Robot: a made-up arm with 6 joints.
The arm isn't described. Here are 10 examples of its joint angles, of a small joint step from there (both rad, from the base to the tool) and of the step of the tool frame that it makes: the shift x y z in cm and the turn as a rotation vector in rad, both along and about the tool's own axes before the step.
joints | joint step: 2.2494 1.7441 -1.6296 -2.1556 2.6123 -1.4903 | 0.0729 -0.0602 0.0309 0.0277 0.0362 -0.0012
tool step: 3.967 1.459 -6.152 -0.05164 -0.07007 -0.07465
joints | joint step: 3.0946 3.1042 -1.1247 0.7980 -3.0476 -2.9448 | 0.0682 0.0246 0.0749 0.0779 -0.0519 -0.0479
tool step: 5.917 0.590 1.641 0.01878 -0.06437 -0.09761
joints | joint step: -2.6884 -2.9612 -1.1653 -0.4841 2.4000 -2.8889 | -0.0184 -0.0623 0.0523 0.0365 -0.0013 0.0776
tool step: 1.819 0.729 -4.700 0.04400 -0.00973 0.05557
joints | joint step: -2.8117 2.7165 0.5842 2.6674 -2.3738 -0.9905 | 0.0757 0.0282 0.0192 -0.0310 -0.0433 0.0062
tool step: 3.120 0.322 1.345 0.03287 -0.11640 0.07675
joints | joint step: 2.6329 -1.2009 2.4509 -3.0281 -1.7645 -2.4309 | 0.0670 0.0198 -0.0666 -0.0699 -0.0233 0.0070
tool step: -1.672 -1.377 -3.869 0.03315 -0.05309 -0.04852
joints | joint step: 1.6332 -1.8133 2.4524 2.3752 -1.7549 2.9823 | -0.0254 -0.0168 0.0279 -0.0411 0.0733 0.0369
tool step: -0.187 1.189 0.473 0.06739 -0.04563 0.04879
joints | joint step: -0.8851 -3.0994 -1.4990 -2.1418 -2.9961 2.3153 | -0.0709 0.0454 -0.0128 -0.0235 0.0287 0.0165
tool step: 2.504 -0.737 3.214 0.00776 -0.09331 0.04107
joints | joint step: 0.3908 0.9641 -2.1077 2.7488 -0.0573 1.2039 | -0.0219 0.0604 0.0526 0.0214 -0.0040 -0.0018
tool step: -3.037 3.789 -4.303 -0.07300 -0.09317 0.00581
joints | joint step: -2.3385 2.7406 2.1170 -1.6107 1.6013 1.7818 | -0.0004 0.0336 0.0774 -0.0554 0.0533 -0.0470
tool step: 3.588 0.698 -0.274 0.03307 -0.06907 -0.15437
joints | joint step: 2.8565 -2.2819 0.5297 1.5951 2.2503 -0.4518 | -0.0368 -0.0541 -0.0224 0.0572 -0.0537 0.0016
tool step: -3.917 6.415 4.770 0.00009 -0.01521 -0.09717
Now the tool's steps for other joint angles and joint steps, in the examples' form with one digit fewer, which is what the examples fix.
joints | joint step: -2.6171 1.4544 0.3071 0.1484 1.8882 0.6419 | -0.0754 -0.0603 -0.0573 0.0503 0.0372 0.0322
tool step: -0.68 -8.29 -10.50 -0.1148 -0.0270 0.0627
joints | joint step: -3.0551 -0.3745 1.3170 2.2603 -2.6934 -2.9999 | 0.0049 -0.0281 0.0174 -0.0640 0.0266 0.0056
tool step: 0.96 -1.24 1.64 0.0163 -0.0390 0.0630
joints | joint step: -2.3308 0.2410 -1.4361 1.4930 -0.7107 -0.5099 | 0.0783 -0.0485 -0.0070 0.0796 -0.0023 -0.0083
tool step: -1.90 2.11 4.66 0.0641 -0.0534 0.1065
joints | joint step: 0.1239 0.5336 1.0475 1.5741 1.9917 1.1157 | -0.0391 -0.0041 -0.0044 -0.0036 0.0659 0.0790
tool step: 1.34 -1.58 -3.11 0.0273 0.0046 0.0728
